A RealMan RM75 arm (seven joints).
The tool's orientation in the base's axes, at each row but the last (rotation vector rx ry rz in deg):
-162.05, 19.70, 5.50
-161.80, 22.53, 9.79
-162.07, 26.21, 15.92
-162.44, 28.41, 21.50
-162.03, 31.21, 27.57
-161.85, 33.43, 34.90
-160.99, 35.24, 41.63
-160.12, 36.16, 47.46
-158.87, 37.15, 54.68
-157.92, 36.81, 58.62
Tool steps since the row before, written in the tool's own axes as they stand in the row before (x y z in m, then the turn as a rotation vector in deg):
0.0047, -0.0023, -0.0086, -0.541, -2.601, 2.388
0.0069, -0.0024, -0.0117, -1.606, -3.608, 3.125
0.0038, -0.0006, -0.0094, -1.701, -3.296, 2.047
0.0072, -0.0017, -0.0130, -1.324, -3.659, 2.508
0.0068, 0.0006, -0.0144, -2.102, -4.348, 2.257
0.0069, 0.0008, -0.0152, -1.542, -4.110, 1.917
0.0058, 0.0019, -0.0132, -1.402, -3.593, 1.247
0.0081, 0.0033, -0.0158, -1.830, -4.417, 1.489
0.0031, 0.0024, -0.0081, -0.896, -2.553, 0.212
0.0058, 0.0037, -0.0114, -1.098, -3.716, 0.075
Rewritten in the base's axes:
0.0054, -0.0014, 0.0084, 0.037, 3.238, -1.509
0.0082, -0.0030, 0.0107, -0.753, 4.649, -1.783
0.0051, -0.0032, 0.0082, -0.788, 4.083, -0.810
0.0099, -0.0042, 0.0104, -0.411, 4.429, -1.284
0.0097, -0.0067, 0.0108, -0.754, 5.235, -0.670
0.0108, -0.0071, 0.0106, -0.263, 4.741, -0.631
0.0094, -0.0072, 0.0084, -0.091, 4.049, -0.153
0.0123, -0.0100, 0.0086, -0.172, 5.004, -0.094
0.0056, -0.0054, 0.0045, 0.374, 2.664, 0.359
0.0091, -0.0084, 0.0050, 0.823, 3.745, 0.566

